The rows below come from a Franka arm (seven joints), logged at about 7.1 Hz.
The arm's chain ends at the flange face. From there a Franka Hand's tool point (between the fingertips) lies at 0.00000 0.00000 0.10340 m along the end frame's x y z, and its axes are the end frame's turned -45 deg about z.
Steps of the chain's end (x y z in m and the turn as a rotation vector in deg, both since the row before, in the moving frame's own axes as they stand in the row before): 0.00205, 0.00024, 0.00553, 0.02, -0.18, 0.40; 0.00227, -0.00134, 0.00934, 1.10, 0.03, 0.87; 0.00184, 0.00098, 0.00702, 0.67, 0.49, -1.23; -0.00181, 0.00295, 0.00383, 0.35, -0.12, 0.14; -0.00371, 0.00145, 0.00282, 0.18, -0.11, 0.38; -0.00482, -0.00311, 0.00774, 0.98, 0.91, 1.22; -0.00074, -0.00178, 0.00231, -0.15, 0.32, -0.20; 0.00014, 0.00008, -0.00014, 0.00, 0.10, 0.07
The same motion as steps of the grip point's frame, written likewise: 0.00108, 0.00136, 0.00553, 0.14, -0.11, 0.40; 0.00400, -0.00070, 0.00932, 0.76, 0.80, 0.87; 0.00209, 0.00175, 0.00701, 0.13, 0.82, -1.23; -0.00307, 0.00021, 0.00383, 0.33, 0.16, 0.14; -0.00356, -0.00197, 0.00282, 0.21, 0.05, 0.38; 0.00120, -0.00567, 0.00771, 0.05, 1.34, 1.22; 0.00095, -0.00118, 0.00231, -0.33, 0.12, -0.20; 0.00017, 0.00028, -0.00014, -0.07, 0.07, 0.07
